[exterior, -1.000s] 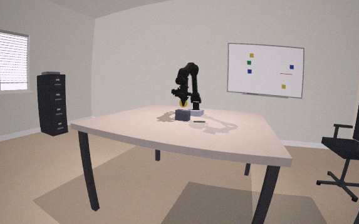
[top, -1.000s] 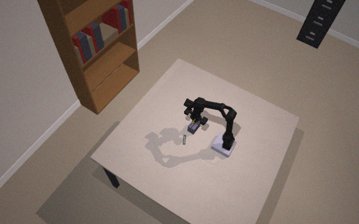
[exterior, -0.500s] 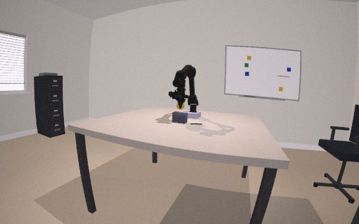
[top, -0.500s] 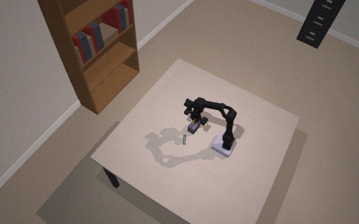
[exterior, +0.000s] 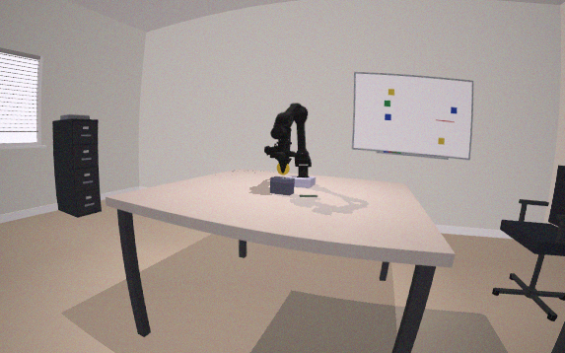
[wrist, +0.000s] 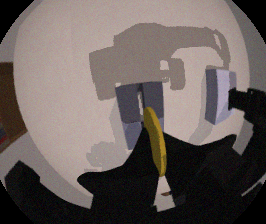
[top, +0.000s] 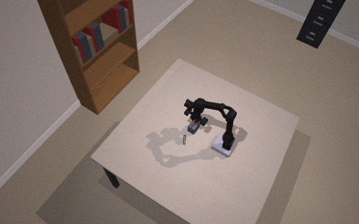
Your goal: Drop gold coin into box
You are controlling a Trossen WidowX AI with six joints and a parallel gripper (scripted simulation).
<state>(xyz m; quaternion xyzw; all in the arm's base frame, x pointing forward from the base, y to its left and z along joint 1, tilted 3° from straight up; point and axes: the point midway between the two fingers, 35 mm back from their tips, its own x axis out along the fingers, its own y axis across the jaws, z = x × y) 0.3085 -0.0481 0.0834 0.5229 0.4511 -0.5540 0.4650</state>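
Right now my gripper tip is 20 mm below the gold coin.
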